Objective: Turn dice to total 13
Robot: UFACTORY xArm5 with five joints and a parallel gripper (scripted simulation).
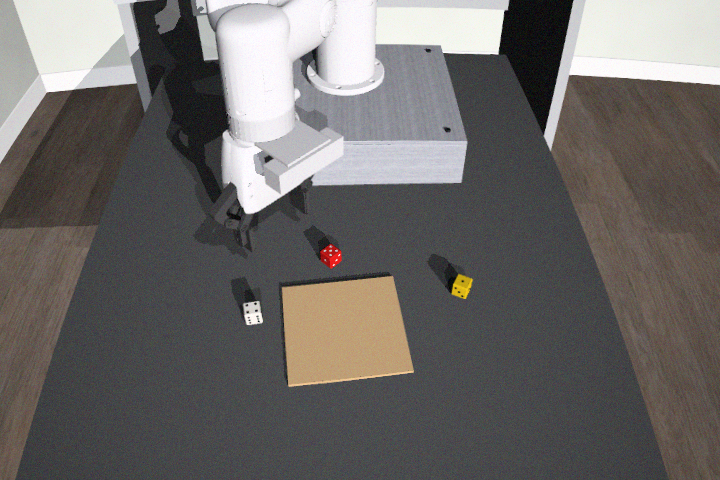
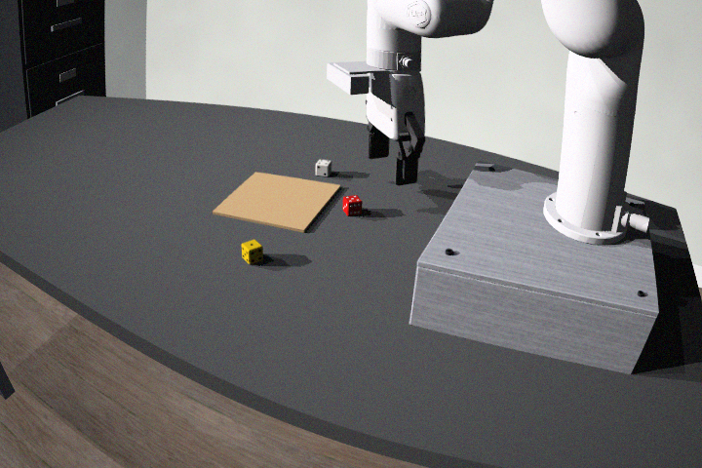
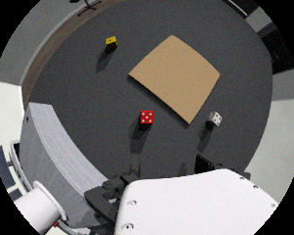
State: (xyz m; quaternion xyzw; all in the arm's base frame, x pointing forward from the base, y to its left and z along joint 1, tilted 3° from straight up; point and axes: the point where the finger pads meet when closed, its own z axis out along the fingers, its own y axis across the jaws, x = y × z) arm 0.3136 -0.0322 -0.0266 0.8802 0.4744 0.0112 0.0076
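The red die lies 8 cm to the left of my hand, 4 cm below it and 1 cm ahead of it. Round my hand: yellow die (25 cm to the left, 4 cm below, 3 cm ahead); then tan mat (11 cm to the left, 11 cm ahead, 5 cm below); then white die (12 cm ahead, 4 cm below).
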